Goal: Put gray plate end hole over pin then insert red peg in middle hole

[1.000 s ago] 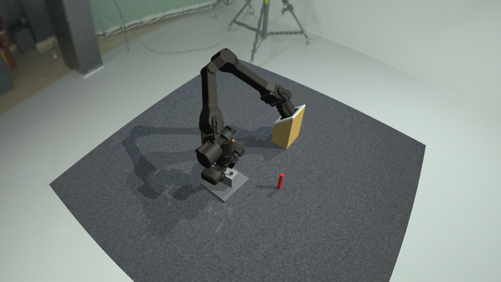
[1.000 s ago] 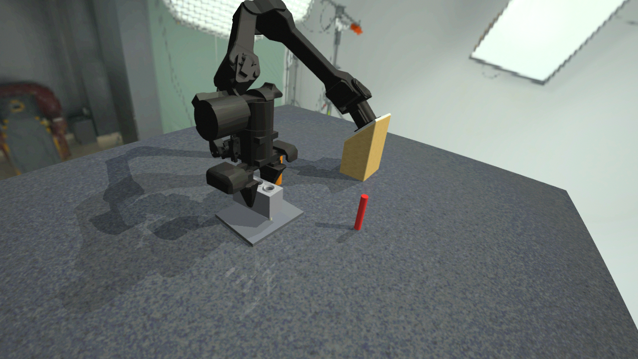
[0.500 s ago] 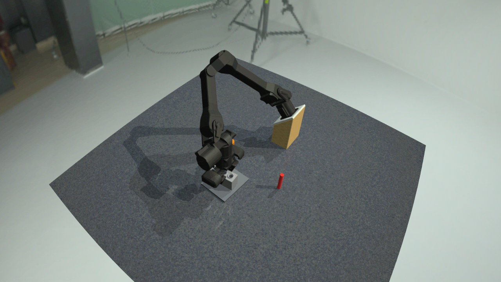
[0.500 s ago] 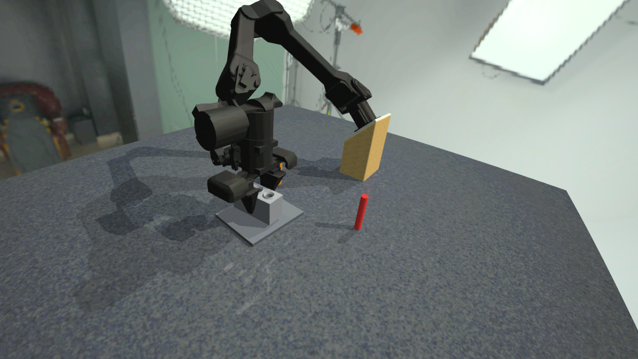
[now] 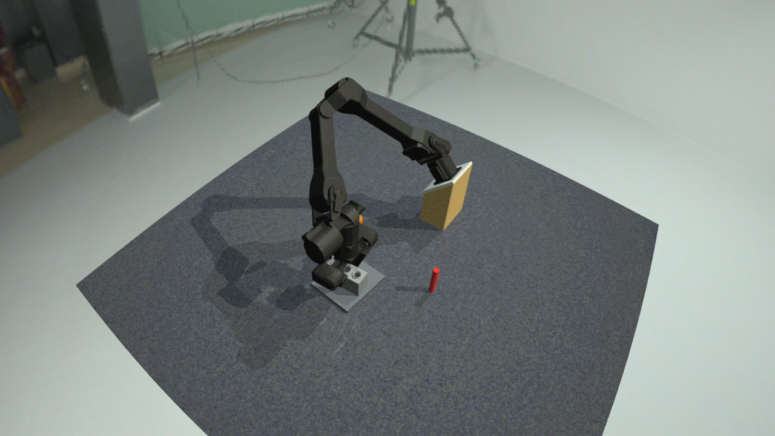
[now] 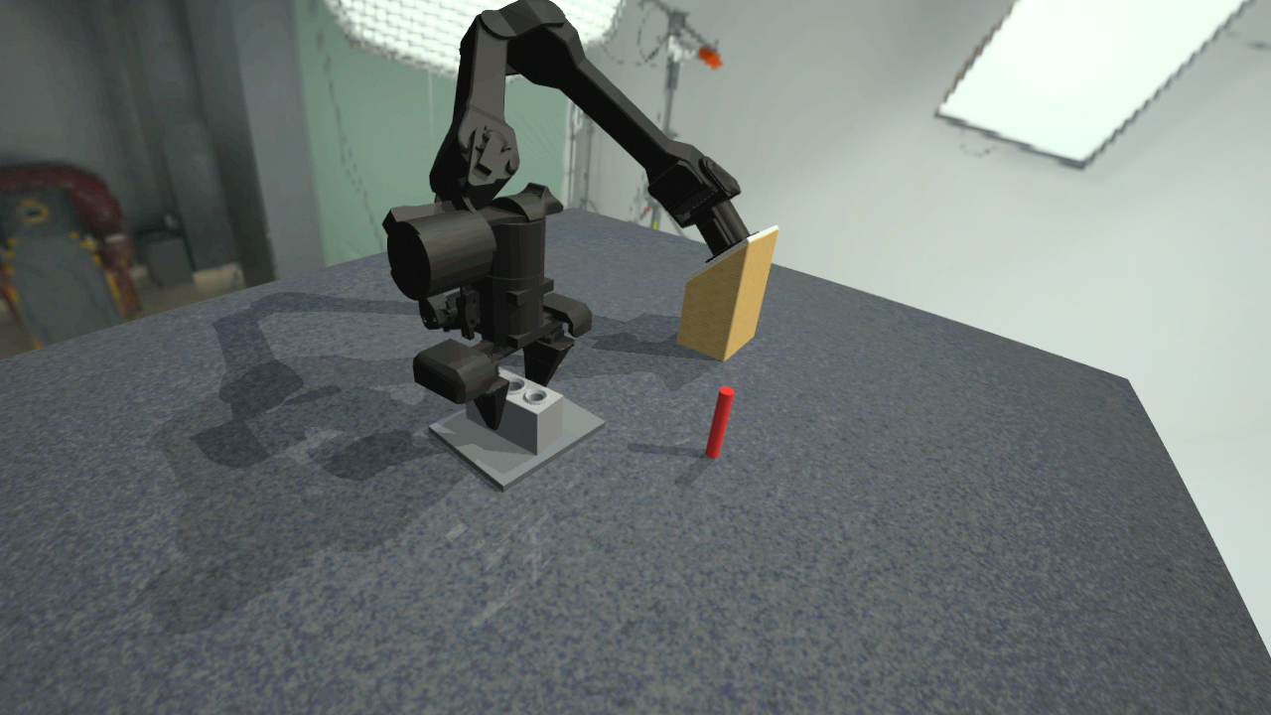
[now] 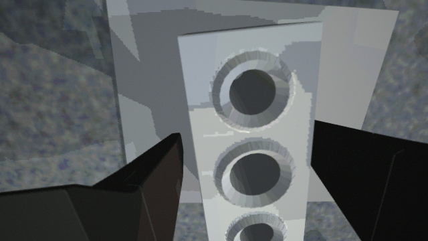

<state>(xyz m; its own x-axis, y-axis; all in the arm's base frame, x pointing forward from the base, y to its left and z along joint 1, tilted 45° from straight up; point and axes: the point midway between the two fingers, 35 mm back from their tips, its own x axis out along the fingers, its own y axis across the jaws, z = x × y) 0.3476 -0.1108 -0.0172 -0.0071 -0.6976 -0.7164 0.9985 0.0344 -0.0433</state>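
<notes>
My gripper tip is 2 cm below the gray plate. The rest, counted from my gripper tip: flat gray base: 1 cm behind, 1 cm to the left, 2 cm below; orange cylinder: 13 cm behind, 7 cm to the right, 2 cm above; red peg: 11 cm behind, 18 cm to the left, 2 cm above.
</notes>
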